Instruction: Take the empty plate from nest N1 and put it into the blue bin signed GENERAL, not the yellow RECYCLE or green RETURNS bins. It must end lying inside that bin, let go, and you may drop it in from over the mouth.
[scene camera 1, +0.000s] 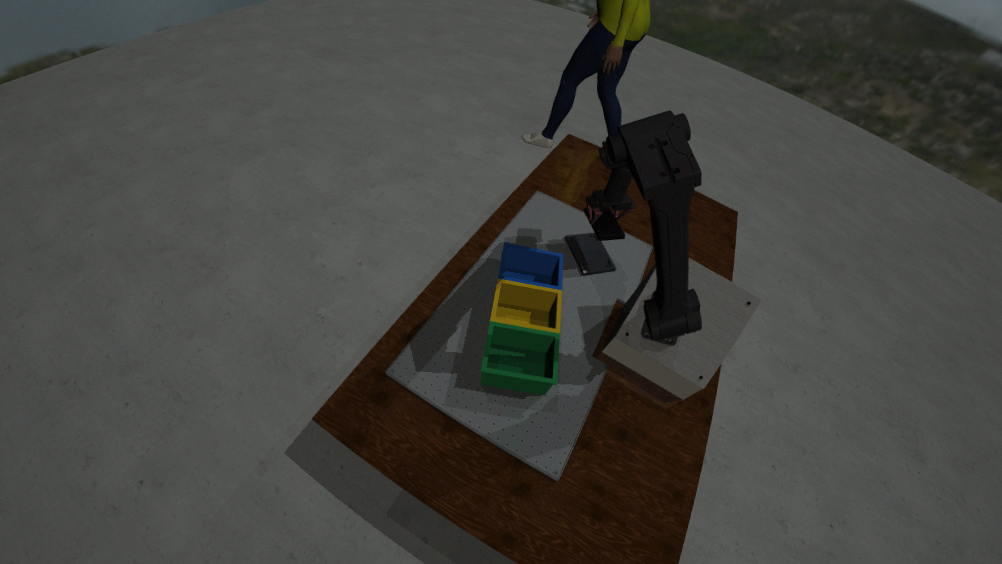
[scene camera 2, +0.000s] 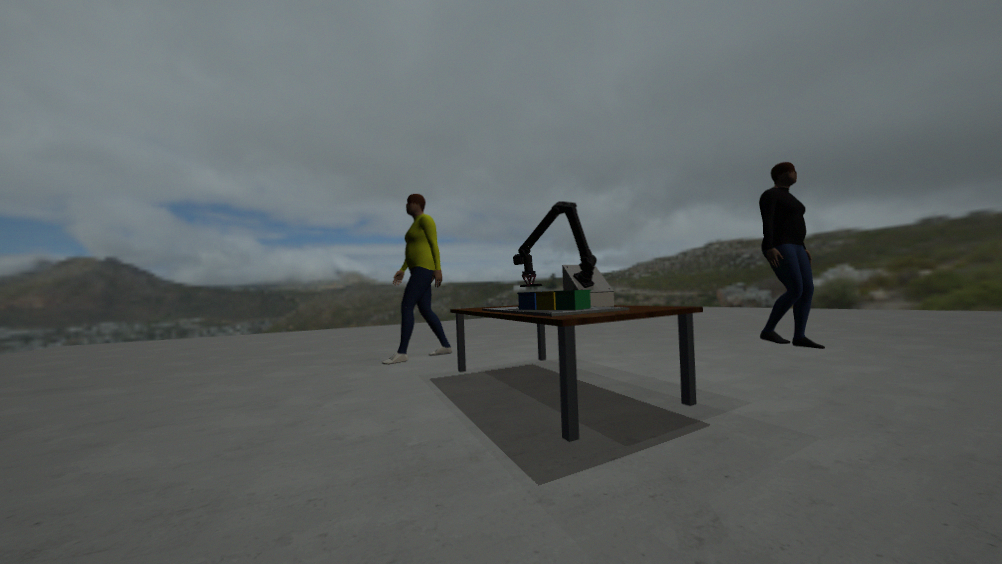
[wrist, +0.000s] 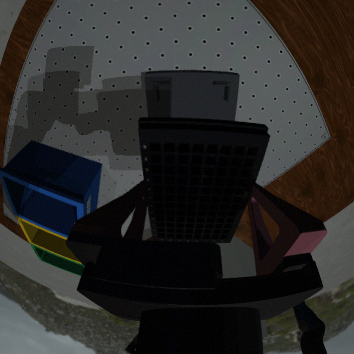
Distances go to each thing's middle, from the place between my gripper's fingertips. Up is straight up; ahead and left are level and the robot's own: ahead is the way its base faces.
Now: hand 10 mm to the right of the black plate (scene camera 1: 606, 227). The rest, counted from my hand: dark grey nest (scene camera 1: 585, 249) (10 mm behind, 10 mm to the left, 130 mm below).
